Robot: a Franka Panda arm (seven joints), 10 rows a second.
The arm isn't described. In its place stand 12 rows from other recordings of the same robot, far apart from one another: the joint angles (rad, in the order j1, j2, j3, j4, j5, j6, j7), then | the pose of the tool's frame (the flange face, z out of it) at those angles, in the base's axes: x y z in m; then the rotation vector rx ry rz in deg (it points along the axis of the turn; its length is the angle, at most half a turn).
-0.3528, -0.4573, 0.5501, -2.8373, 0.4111, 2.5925, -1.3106 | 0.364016, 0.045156, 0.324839, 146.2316, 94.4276, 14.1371
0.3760, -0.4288, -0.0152, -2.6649, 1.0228, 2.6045, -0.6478 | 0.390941, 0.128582, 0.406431, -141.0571, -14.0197, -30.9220
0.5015, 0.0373, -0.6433, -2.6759, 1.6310, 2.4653, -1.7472 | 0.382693, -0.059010, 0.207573, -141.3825, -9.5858, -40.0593
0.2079, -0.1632, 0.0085, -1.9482, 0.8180, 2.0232, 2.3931 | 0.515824, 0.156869, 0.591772, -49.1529, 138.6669, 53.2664
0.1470, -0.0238, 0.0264, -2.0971, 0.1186, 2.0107, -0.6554 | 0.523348, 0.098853, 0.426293, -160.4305, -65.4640, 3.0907
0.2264, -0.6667, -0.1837, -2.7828, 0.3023, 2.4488, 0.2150 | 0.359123, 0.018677, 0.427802, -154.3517, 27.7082, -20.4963
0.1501, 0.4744, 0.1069, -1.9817, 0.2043, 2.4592, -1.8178 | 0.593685, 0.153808, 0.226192, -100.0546, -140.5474, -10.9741
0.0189, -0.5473, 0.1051, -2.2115, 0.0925, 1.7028, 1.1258 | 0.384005, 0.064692, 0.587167, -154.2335, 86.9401, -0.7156
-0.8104, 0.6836, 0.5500, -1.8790, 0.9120, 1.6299, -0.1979 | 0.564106, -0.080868, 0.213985, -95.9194, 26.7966, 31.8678
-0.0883, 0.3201, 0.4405, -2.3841, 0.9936, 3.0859, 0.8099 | 0.496036, 0.114436, 0.218079, -112.5746, 103.8170, -4.2098
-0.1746, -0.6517, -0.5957, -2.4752, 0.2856, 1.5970, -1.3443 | 0.257249, -0.226786, 0.470449, -134.8444, -47.5470, -26.6570
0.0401, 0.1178, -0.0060, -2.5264, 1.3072, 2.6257, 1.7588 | 0.445881, -0.007805, 0.222031, -18.2922, 153.7527, 38.0348
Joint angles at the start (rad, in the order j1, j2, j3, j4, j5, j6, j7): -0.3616 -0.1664 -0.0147 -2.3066 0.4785 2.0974 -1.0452
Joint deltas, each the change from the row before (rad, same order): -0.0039 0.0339 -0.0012 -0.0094 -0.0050 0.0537 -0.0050; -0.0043 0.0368 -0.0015 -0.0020 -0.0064 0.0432 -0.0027; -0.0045 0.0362 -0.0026 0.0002 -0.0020 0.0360 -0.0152; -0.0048 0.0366 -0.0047 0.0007 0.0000 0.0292 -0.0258; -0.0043 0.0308 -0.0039 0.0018 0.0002 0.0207 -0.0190; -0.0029 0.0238 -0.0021 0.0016 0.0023 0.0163 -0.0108; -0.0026 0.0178 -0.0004 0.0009 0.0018 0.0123 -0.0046; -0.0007 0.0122 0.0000 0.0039 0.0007 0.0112 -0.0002; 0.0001 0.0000 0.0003 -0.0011 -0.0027 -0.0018 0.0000; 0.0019 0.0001 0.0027 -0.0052 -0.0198 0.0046 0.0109; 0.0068 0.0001 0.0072 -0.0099 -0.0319 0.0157 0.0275; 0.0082 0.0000 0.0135 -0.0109 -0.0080 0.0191 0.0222; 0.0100 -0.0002 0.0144 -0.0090 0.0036 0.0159 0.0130; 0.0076 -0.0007 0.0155 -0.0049 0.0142 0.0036 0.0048
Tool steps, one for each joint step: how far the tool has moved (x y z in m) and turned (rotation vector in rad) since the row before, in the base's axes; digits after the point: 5 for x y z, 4 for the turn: 0.00308 -0.00754 -0.01696 -0.0193 0.0009 -0.0182; 0.00340 -0.00747 -0.01593 -0.0162 0.0058 -0.0154; 0.00267 -0.00731 -0.01529 -0.0121 0.0032 -0.0044; 0.00133 -0.00764 -0.01592 -0.0086 0.0045 0.0047; 0.00067 -0.00617 -0.01329 -0.0050 0.0065 0.0026; 0.00060 -0.00408 -0.01022 -0.0023 0.0054 -0.0017; 0.00036 -0.00263 -0.00780 -0.0012 0.0053 -0.0039; 0.00160 -0.00186 -0.00382 -0.0039 -0.0002 -0.0045; -0.00040 0.00048 -0.00060 -0.0001 0.0030 0.0029; -0.00057 0.00216 -0.00196 -0.0118 0.0104 0.0071; 0.00049 0.00604 -0.00309 -0.0226 0.0142 0.0064; 0.00204 0.00983 -0.00302 -0.0096 0.0036 0.0010; 0.00273 0.01131 -0.00231 -0.0020 -0.0016 0.0050; 0.00266 0.01139 -0.00129 0.0096 -0.0010 0.0069
